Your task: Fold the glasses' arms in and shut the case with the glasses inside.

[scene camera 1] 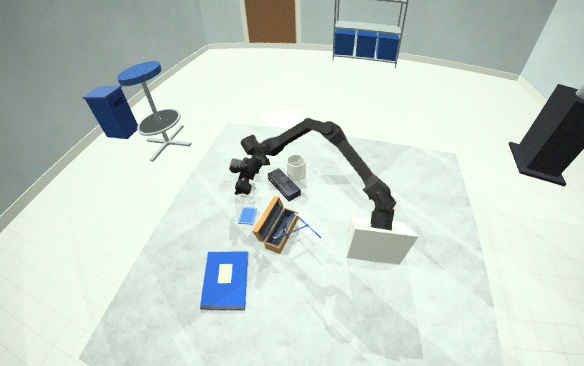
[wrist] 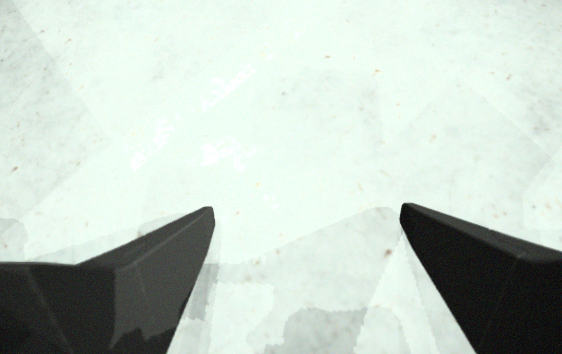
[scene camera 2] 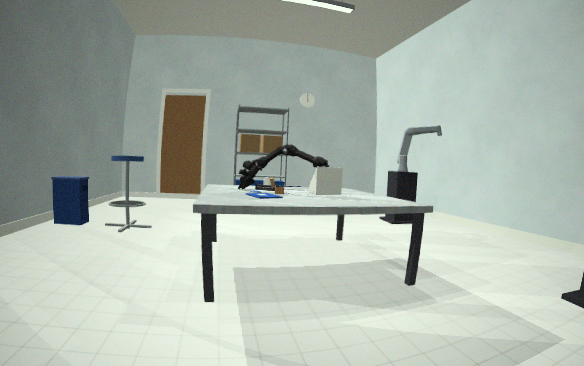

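Pixels of known places: gripper, fingertip midpoint: (wrist: 306,213) (scene camera 2: 240,189); arm's base, origin of the base link: (scene camera 1: 381,227) (scene camera 2: 326,173).
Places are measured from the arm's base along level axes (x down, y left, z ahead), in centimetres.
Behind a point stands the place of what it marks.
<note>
In scene camera 1 an orange-brown case (scene camera 1: 281,243) {x 10.4, y 10.7, z 30.2 cm} (scene camera 2: 279,190) {x 12.3, y 12.7, z 33.1 cm} with a dark lining stands open on the table, its lid (scene camera 1: 267,218) {x 5.2, y 6.1, z 37.0 cm} raised on the left side. Blue-framed glasses (scene camera 1: 285,231) {x 9.6, y 6.8, z 29.9 cm} lie in the case, with their arms unfolded and sticking out over its right edge. My gripper (scene camera 1: 243,191) {x 14.2, y -9.6, z 60.5 cm} (scene camera 2: 242,187) {x 14.2, y -9.6, z 60.5 cm} (wrist: 306,213) {x 14.2, y -9.6, z 60.5 cm} is open and empty, with its fingers wide apart in the wrist view. It hangs above the table, to the left of and behind the case. The case and glasses do not show in the wrist view.
A small blue card (scene camera 1: 247,215) {x 14.2, y 2.3, z 48.7 cm} lies between my gripper and the case. A black box (scene camera 1: 284,184) {x 11.2, y -15.5, z 40.4 cm} and a white mug (scene camera 1: 296,168) {x 7.1, y -22.1, z 37.5 cm} stand behind the case. A blue book (scene camera 1: 212,289) {x 13.9, y 34.1, z 45.3 cm} lies front left. My arm's base sits on a white block (scene camera 1: 380,245) {x 3.4, y 4.5, z -1.2 cm} at the right.
</note>
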